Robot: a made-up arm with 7 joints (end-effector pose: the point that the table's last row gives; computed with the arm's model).
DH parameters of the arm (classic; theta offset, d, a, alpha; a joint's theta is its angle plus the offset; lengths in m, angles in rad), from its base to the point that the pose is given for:
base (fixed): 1.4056 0 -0.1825 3.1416
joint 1: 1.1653 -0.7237 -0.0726 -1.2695
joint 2: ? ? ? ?
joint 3: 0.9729 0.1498 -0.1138 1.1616
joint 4: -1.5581 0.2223 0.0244 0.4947
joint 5: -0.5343 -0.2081 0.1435 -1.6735
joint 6: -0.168 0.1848 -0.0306 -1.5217
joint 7: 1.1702 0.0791 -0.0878 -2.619
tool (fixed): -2.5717 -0.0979 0 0
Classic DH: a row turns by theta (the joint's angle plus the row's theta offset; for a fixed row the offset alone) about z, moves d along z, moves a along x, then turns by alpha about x.
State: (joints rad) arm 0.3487 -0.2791 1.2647 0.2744 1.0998 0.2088 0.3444
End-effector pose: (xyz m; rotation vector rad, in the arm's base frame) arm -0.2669 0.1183 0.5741 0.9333 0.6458 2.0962
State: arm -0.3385 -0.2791 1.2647 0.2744 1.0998 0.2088 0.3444
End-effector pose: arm -0.4024 -0.0997 0.5741 0.7739 1.0798 2.6846
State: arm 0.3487 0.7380 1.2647 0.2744 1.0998 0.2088 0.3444
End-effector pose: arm 0.0159 0.1055 0.5166 -0.0988 0.0876 1.9098
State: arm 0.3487 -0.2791 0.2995 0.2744 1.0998 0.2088 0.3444
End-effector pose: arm 0.0369 0.1066 0.5678 0.0990 0.0162 1.7918
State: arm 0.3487 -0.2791 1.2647 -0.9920 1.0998 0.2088 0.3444
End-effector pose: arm -0.0287 -0.3442 0.4300 -0.3601 1.3123 1.5993
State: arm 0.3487 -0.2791 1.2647 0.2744 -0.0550 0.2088 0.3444
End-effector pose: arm -0.2090 -0.1824 0.4437 0.1888 1.3679 1.2460
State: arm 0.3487 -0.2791 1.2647 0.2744 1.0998 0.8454 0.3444
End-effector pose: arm -0.2581 0.1288 0.6732 1.5207 1.0354 1.6804
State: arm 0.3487 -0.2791 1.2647 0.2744 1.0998 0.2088 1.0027
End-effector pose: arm -0.2533 0.0706 0.5321 0.4688 1.1097 1.6762
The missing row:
joint 2: 0.5113 0.0988 -0.0152 -2.9199
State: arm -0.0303 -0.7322 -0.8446 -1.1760 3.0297 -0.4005 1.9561
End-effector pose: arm 0.0987 -0.1603 0.6517 -0.9952 -0.3762 0.7209
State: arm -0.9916 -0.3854 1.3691 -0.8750 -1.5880 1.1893 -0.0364
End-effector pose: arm 0.2579 -0.1987 0.8905 -0.9995 -0.5149 0.8482
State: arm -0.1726 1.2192 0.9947 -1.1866 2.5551 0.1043 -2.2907
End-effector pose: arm -0.0352 -0.2677 0.6007 -0.2111 -0.1946 -1.4700
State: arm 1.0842 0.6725 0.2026 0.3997 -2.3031 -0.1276 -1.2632
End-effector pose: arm -0.1497 -0.0354 0.4742 0.0024 -0.0386 -0.7314
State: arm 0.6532 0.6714 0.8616 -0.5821 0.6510 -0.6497 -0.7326
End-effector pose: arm 0.0259 -0.4863 0.6418 -1.0716 0.9763 1.4556
